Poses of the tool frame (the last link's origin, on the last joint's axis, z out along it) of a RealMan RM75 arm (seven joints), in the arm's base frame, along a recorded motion.
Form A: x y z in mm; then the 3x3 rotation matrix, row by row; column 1 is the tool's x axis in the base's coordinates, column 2 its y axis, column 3 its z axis. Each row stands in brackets.
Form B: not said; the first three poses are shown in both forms.
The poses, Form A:
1: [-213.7, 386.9, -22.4], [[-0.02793, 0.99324, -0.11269], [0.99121, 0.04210, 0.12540], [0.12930, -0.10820, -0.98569]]
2: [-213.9, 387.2, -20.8], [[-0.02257, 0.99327, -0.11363], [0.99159, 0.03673, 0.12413], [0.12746, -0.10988, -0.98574]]
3: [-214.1, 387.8, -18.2], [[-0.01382, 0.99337, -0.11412], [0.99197, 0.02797, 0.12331], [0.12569, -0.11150, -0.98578]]
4: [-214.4, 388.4, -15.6], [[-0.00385, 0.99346, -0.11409], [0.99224, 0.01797, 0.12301], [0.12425, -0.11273, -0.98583]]
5: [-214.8, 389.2, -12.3], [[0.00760, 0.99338, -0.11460], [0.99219, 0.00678, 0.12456], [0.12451, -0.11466, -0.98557]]
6: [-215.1, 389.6, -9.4], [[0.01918, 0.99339, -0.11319], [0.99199, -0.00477, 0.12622], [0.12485, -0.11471, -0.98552]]
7: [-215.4, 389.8, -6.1], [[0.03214, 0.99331, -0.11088], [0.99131, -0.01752, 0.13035], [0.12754, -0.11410, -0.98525]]
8: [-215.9, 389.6, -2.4], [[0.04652, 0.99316, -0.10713], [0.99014, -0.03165, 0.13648], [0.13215, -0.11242, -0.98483]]
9: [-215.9, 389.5, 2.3], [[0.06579, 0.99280, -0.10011], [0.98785, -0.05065, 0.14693], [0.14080, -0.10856, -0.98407]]
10: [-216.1, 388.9, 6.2], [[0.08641, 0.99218, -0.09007], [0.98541, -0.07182, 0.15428], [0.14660, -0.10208, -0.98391]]
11: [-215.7, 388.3, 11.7], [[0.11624, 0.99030, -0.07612], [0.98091, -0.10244, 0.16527], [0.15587, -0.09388, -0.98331]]
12: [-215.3, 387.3, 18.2], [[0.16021, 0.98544, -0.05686], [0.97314, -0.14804, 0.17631], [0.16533, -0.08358, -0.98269]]
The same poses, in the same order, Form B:
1: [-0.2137, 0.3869, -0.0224, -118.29, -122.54, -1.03]
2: [-0.2139, 0.3872, -0.0208, -118.63, -122.22, -0.85]
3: [-0.2141, 0.3878, -0.0182, -119.17, -121.71, -0.71]
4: [-0.2144, 0.3884, -0.0156, -119.79, -121.12, -0.62]
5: [-0.2148, 0.3892, -0.0123, -120.42, -120.37, -0.60]
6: [-0.2151, 0.3896, -0.0094, -121.11, -119.66, -0.70]
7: [-0.2154, 0.3898, -0.0061, -121.82, -118.81, -1.00]
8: [-0.2159, 0.3896, -0.0024, -122.59, -117.85, -1.49]
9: [-0.2159, 0.3895, 0.0023, -123.59, -116.54, -2.39]
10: [-0.2161, 0.3889, 0.0062, -124.85, -115.26, -3.30]
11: [-0.2157, 0.3883, 0.0117, -126.60, -113.33, -4.59]
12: [-0.2153, 0.3873, 0.0182, -129.25, -110.50, -6.12]
